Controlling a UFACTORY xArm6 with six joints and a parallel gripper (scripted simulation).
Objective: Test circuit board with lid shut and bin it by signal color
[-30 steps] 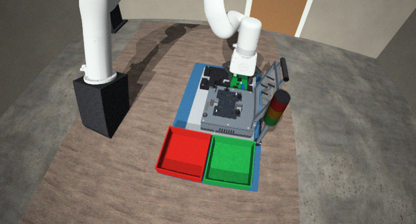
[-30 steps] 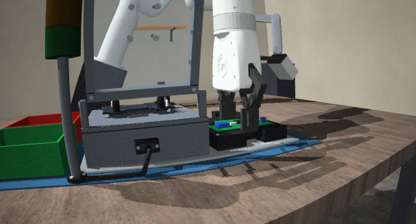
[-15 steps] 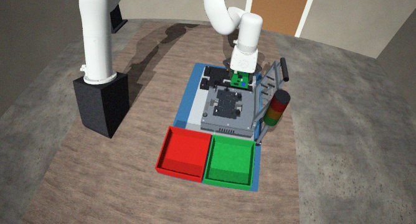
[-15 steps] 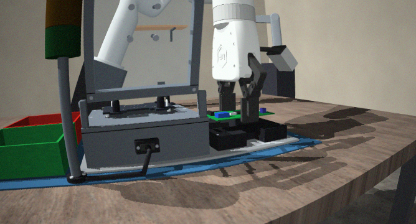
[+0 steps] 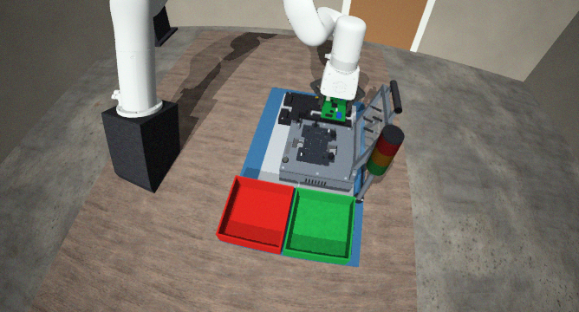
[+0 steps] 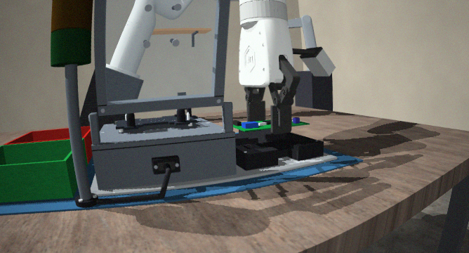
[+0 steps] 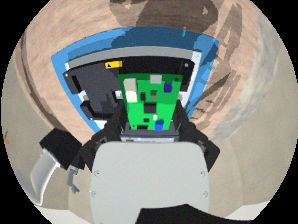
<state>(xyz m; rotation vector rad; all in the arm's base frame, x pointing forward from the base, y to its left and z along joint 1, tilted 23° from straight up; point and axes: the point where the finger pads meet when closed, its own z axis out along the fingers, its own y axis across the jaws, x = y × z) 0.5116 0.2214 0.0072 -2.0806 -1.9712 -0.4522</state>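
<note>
My hand is 40 mm past the plate, 160 mm to the left of it and 10 mm below it. Round my hand: clear lid 80 mm ahead, 170 mm to the right, 120 mm above; green bin 10 mm behind, 370 mm to the right, 40 mm below; green circuit board right at my hand.
</note>
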